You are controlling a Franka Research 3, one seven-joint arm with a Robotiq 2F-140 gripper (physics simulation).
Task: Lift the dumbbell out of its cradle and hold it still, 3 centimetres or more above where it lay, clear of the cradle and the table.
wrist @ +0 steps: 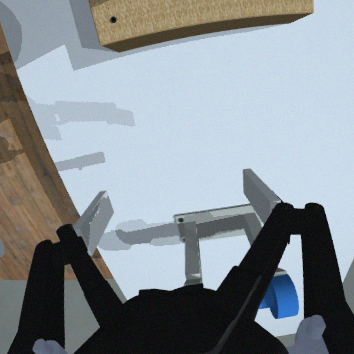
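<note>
The blue dumbbell (pixel 286 296) shows in part at the lower right, as a round blue end seen between the black links of the right finger. The rest of it is hidden behind the gripper. The grey metal cradle (pixel 192 255) stands on the pale table (pixel 190 125) at the lower middle, with its lower part and right side partly covered by the gripper. My gripper (pixel 174 191) is wide open with nothing between its fingers. The right fingertip overlaps the cradle's right end in the view, and the left fingertip is to the left of the cradle. Whether the dumbbell touches the cradle is hidden.
A thick wooden block (pixel 200 25) with a small dark hole lies across the top of the view. The table's edge runs down the left side, with brown wooden floor (pixel 30 210) beyond it. Shadows of the arm and gripper fall on the table at the left.
</note>
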